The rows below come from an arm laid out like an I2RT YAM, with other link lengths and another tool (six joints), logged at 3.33 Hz.
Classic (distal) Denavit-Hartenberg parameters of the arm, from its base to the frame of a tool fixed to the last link. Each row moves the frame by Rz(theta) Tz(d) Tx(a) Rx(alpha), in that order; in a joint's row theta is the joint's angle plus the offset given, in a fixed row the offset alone. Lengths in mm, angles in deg.
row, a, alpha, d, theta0
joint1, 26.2, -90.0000, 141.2, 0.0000
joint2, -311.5, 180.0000, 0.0, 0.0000
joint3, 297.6, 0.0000, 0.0, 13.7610
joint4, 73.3, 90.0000, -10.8, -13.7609
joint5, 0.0, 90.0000, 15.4, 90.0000
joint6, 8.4, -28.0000, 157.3, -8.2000
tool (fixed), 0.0, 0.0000, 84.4, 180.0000
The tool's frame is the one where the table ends.
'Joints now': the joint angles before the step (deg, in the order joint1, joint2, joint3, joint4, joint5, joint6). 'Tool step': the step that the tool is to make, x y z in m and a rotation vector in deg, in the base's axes. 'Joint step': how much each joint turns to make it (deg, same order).
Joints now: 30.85 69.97 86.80 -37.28 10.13 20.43
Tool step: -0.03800 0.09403 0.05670 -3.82 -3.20 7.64
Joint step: 18.34 9.94 18.60 -8.38 11.75 -1.00
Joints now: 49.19 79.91 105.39 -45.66 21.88 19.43
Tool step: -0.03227 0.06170 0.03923 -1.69 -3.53 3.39
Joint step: 11.97 9.03 15.37 -5.34 9.38 -0.84
